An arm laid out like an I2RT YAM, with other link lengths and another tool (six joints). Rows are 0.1 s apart.
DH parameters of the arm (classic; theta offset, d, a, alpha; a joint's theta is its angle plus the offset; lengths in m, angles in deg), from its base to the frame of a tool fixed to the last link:
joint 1: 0 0.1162 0.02 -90
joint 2: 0 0 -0.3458 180
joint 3: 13.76 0 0.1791 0
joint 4: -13.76 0.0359 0.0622 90
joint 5: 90 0.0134 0 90
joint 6: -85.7 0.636 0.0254 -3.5
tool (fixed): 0 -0.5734 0 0
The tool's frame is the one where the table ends.
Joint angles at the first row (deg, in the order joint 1, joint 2, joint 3, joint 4, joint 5, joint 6):
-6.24, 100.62, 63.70, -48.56, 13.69, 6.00
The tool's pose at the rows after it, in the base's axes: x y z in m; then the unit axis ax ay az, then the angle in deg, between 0 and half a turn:
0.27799, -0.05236, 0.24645, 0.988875, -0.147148, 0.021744, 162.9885
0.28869, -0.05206, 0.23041, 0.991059, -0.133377, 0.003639, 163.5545
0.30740, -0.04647, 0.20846, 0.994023, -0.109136, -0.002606, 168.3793
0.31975, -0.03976, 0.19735, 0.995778, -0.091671, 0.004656, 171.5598
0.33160, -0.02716, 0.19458, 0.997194, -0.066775, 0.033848, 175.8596
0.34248, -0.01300, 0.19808, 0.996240, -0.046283, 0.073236, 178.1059
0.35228, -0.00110, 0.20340, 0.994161, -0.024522, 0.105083, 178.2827
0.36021, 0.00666, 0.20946, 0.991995, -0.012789, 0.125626, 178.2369
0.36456, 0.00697, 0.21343, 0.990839, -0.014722, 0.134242, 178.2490
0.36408, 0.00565, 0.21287, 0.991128, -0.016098, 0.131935, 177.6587
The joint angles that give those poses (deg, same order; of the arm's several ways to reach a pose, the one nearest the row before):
-6.24, 102.81, 63.68, -48.36, 13.65, 5.93
-6.24, 106.37, 63.68, -46.74, 12.99, 4.64
-6.15, 111.39, 63.70, -42.24, 8.14, 2.04
-5.52, 114.08, 63.90, -38.94, 4.95, 0.62
-4.14, 115.31, 63.92, -34.50, 0.62, -0.93
-2.07, 115.39, 64.14, -30.17, -1.52, -1.19
-0.12, 115.39, 65.38, -27.81, -1.52, -1.80
1.15, 115.39, 67.16, -27.24, -1.28, -1.96
1.21, 115.39, 68.38, -27.46, -1.21, -1.69
1.10, 115.39, 68.38, -27.75, -0.64, -1.72

